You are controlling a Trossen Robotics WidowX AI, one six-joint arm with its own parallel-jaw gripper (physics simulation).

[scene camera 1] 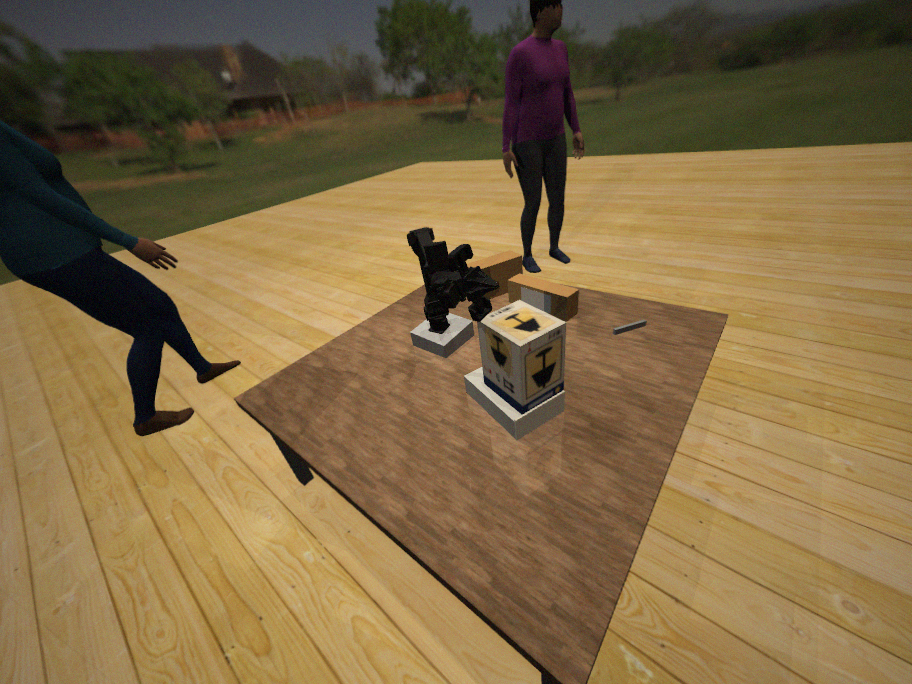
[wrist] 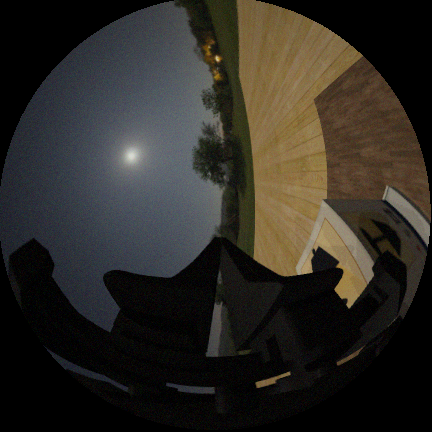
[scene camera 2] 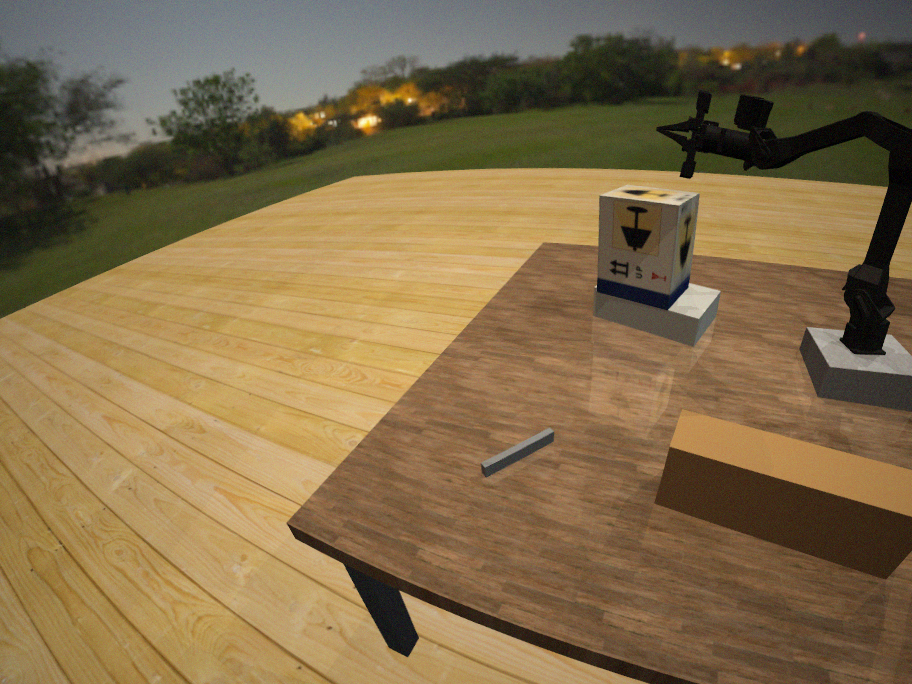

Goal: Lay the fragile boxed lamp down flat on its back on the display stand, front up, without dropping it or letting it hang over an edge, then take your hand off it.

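Places are measured from the arm's base along level axes (x ahead, y left, z up), in metres.
Pixels of known places: gripper, between the fingertips: (scene camera 1: 497,286) (wrist: 218,242) (scene camera 2: 656,128); arm's base, origin of its link: (scene camera 1: 439,327) (scene camera 2: 861,347).
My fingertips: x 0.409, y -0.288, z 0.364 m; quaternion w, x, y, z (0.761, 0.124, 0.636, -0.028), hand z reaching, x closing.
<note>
Ahead of a thing's pixels: the offset from my fingertips to its middle. Level surfaces: height alone.
The boxed lamp (scene camera 1: 523,363) (scene camera 2: 646,240) (wrist: 354,233) is a white and yellow carton with black lamp prints. It stands upright on the white display stand (scene camera 1: 510,417) (scene camera 2: 694,314), turned a little askew and set toward one end of it. My gripper (scene camera 1: 481,311) (scene camera 2: 664,128) (wrist: 218,242) is shut and empty. It points sideways at about the height of the carton's top, just behind the carton. I cannot tell whether it touches it.
Two brown cardboard boxes {dy +0.749, dx -0.385, dz -0.350 m} (scene camera 1: 497,266) {dy +0.658, dx -0.126, dz -0.375 m} (scene camera 1: 546,293) lie behind the stand; one shows near the camera in the second scene view (scene camera 2: 738,475). A thin grey bar {dy +0.587, dx +0.232, dz -0.419 m} (scene camera 1: 630,326) (scene camera 2: 517,451) lies on the wooden table {dz -0.430 m} (scene camera 1: 386,441). One person in purple (scene camera 1: 538,122) stands behind the table, another (scene camera 1: 144,319) at left.
</note>
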